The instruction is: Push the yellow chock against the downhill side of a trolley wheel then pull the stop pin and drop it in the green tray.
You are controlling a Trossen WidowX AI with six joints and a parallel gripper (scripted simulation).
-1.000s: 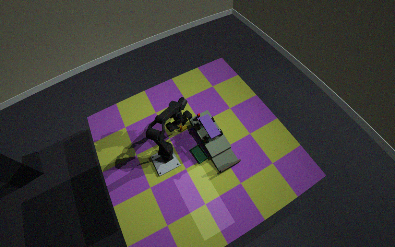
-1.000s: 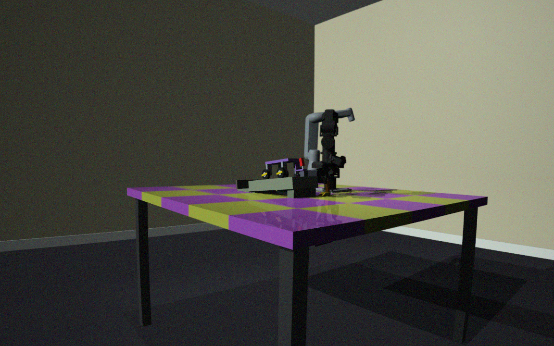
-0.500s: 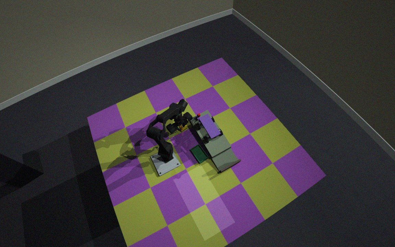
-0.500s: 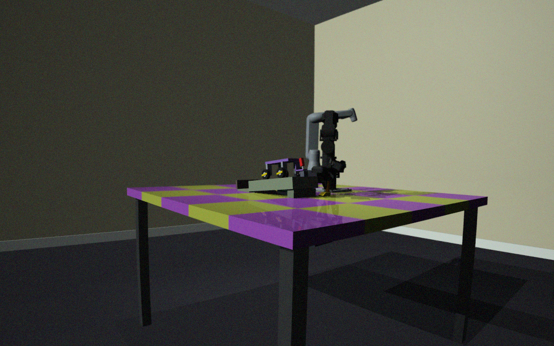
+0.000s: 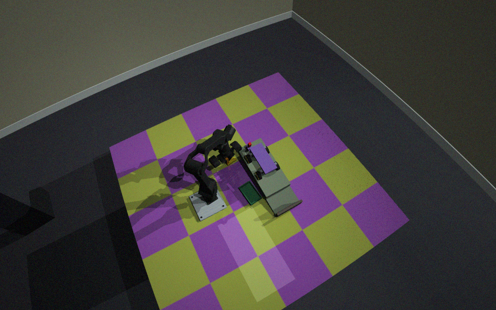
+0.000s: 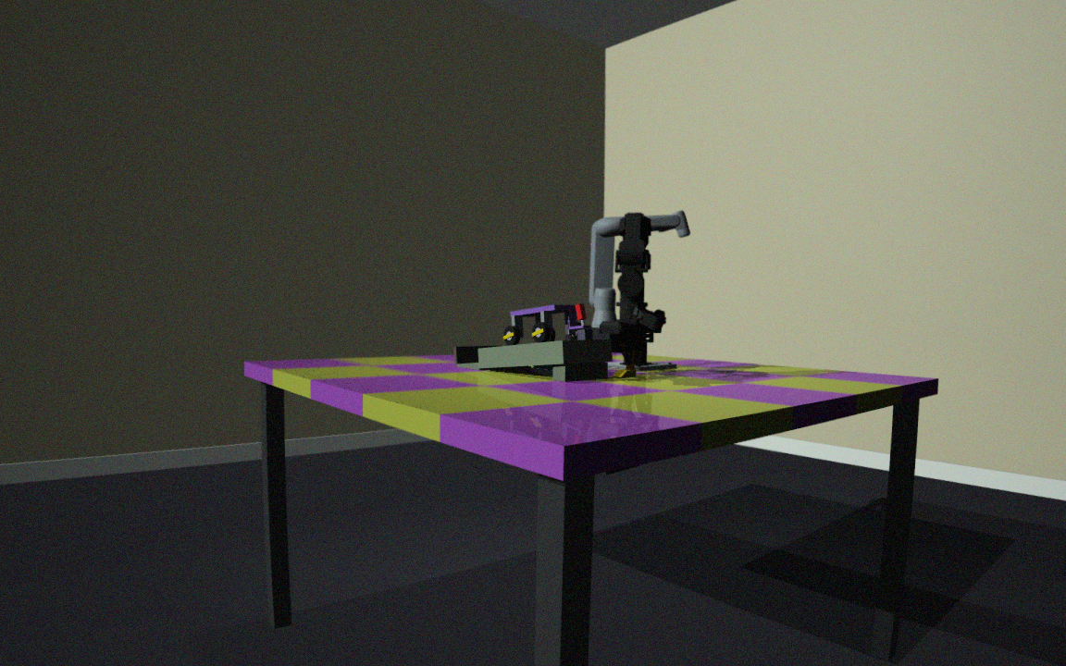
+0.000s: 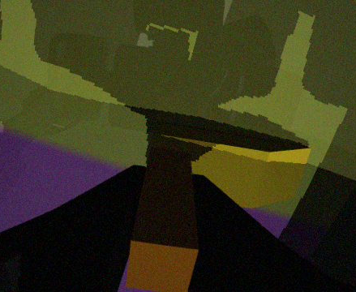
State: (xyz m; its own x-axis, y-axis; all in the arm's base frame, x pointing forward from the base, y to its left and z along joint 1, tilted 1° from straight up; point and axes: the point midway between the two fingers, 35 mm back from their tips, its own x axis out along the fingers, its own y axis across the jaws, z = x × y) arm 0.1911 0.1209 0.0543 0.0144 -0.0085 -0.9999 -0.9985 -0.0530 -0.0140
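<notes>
My gripper tip is now 13 cm short of the red-headed stop pin, 10 cm below it and 5 cm to the left of it. Round my gripper tip: green tray 23 cm to the right, 4 cm below; then purple trolley 16 cm to the right, 14 cm ahead, 8 cm above; then yellow chock 2 cm ahead, 1 cm below.
</notes>
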